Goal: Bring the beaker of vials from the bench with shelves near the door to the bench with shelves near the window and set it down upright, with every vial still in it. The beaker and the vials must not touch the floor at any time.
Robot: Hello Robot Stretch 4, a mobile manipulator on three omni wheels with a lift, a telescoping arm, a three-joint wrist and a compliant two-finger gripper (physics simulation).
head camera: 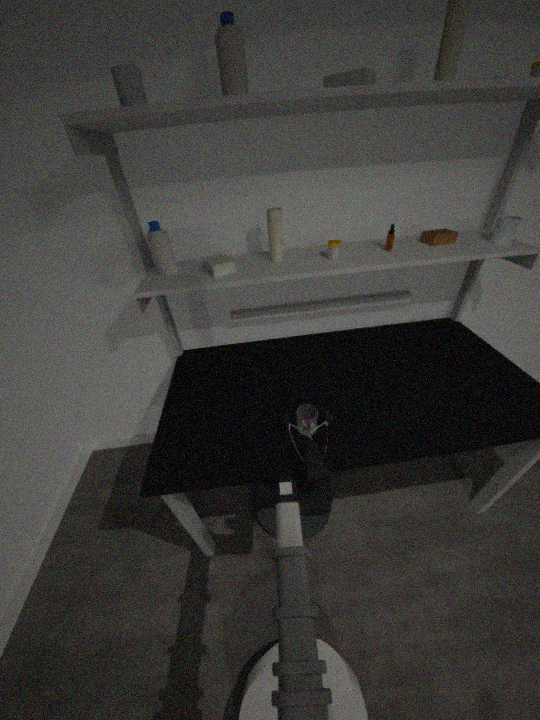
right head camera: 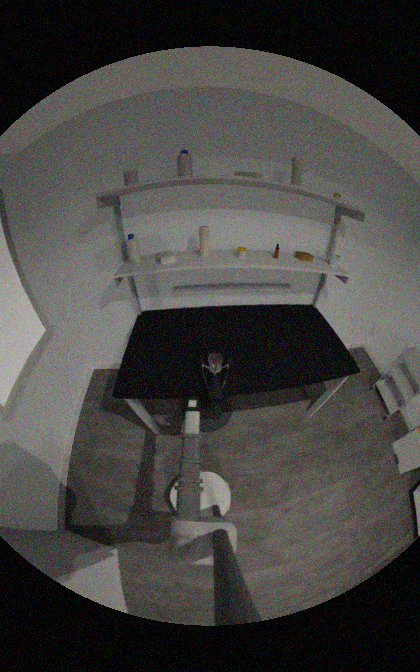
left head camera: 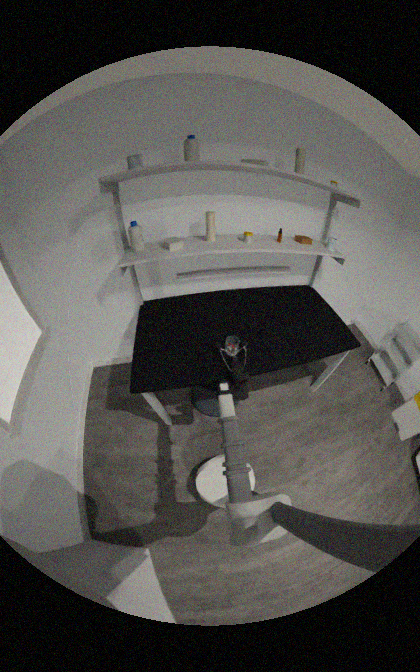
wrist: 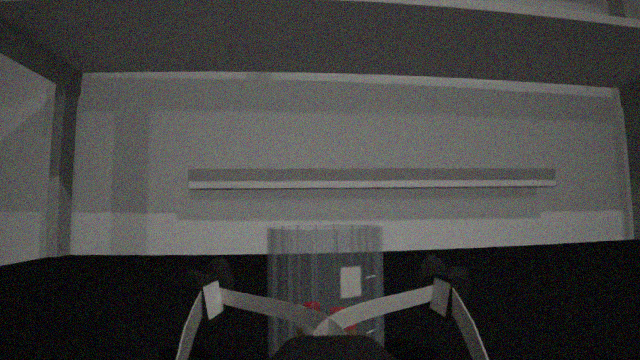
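The clear beaker (head camera: pixel 305 410) (left head camera: pixel 232 341) (right head camera: pixel 215 357) (wrist: pixel 300 270) is upright at the black top of the bench with shelves (head camera: pixel 377 378) (left head camera: pixel 190 325) (right head camera: pixel 170 345) (wrist: pixel 100 305), near its front edge. Red-capped vials (head camera: pixel 308 422) (left head camera: pixel 231 346) (wrist: pixel 311 306) show inside it; their number is unclear. My gripper (head camera: pixel 308 419) (left head camera: pixel 233 346) (right head camera: pixel 216 364) (wrist: pixel 325 278) is open around the beaker. In the wrist view a dark gap shows between each fingertip and the beaker's side. The beaker's base is hidden by the gripper.
The lower shelf (head camera: pixel 302 268) (left head camera: pixel 250 248) (right head camera: pixel 240 262) above the bench holds bottles, boxes and jars. A bright panel (left head camera: pixel 15 350) (right head camera: pixel 15 340) is at the left. White furniture (left head camera: pixel 395 357) (right head camera: pixel 400 387) stands at the right. Bench legs (head camera: pixel 187 521) (head camera: pixel 505 476) stand below the front edge.
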